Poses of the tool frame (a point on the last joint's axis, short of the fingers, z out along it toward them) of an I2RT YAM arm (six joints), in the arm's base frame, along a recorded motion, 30 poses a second.
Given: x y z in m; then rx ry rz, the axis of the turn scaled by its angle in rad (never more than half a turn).
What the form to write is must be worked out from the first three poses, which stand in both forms.
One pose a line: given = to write
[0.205 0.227 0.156 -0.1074 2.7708 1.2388] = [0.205 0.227 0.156 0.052 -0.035 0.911 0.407]
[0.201 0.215 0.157 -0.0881 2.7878 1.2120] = [0.201 0.215 0.157 0.050 -0.029 0.916 0.398]
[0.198 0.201 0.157 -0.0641 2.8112 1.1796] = [0.198 0.201 0.157 0.046 -0.021 0.921 0.386]
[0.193 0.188 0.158 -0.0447 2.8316 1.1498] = [0.193 0.188 0.158 0.043 -0.015 0.926 0.376]
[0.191 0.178 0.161 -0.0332 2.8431 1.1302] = [0.191 0.178 0.161 0.041 -0.011 0.928 0.369]
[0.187 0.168 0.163 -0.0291 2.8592 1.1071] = [0.187 0.168 0.163 0.038 -0.009 0.932 0.361]
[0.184 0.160 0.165 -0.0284 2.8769 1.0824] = [0.184 0.160 0.165 0.034 -0.009 0.935 0.352]
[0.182 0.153 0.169 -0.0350 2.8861 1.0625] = [0.182 0.153 0.169 0.033 -0.011 0.938 0.345]
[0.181 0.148 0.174 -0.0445 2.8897 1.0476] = [0.181 0.148 0.174 0.034 -0.014 0.939 0.341]
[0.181 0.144 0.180 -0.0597 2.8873 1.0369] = [0.181 0.144 0.180 0.037 -0.019 0.940 0.338]
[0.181 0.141 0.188 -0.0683 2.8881 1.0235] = [0.181 0.141 0.188 0.038 -0.022 0.942 0.334]
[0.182 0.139 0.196 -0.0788 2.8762 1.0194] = [0.182 0.139 0.196 0.045 -0.026 0.941 0.334]
